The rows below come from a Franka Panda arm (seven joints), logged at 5 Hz.
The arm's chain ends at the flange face. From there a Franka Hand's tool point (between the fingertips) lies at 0.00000 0.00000 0.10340 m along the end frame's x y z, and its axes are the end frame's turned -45 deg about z.
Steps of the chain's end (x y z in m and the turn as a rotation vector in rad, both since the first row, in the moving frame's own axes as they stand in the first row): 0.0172, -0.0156, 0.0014, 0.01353, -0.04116, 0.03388; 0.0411, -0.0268, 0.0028, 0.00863, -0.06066, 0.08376; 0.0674, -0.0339, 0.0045, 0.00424, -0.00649, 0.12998; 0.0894, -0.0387, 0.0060, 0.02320, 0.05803, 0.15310; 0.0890, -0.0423, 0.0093, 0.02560, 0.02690, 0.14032
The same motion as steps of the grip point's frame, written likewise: 0.0212, -0.0029, 0.0013, 0.03867, -0.01954, 0.03388; 0.0444, 0.0049, 0.0026, 0.04900, -0.03679, 0.08376; 0.0715, 0.0229, 0.0045, 0.00759, -0.00159, 0.12998; 0.0963, 0.0388, 0.0058, -0.02463, 0.05744, 0.15310; 0.0967, 0.0334, 0.0092, -0.00092, 0.03712, 0.14032
